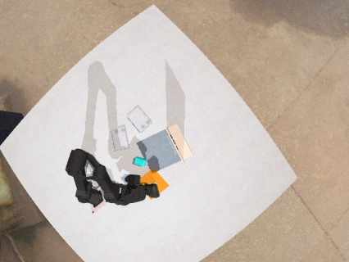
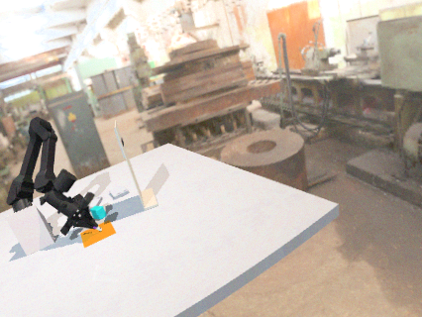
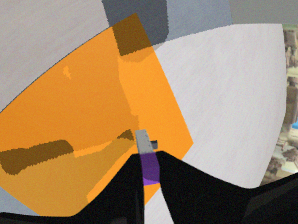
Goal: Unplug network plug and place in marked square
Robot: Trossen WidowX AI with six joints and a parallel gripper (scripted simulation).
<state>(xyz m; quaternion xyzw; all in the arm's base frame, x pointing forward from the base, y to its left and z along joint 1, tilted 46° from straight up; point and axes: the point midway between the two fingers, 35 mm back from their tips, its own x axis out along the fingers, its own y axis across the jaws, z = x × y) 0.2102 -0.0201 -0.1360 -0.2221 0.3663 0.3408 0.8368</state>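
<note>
Right now the orange marked square is 20 mm below my gripper tip and 10 mm behind it. The rest, counted from my gripper tip: cyan block 130 mm to the left, 30 mm ahead; then network plug right at my gripper tip; then upright panel 220 mm ahead, 130 mm above, 90 mm to the left.
</note>
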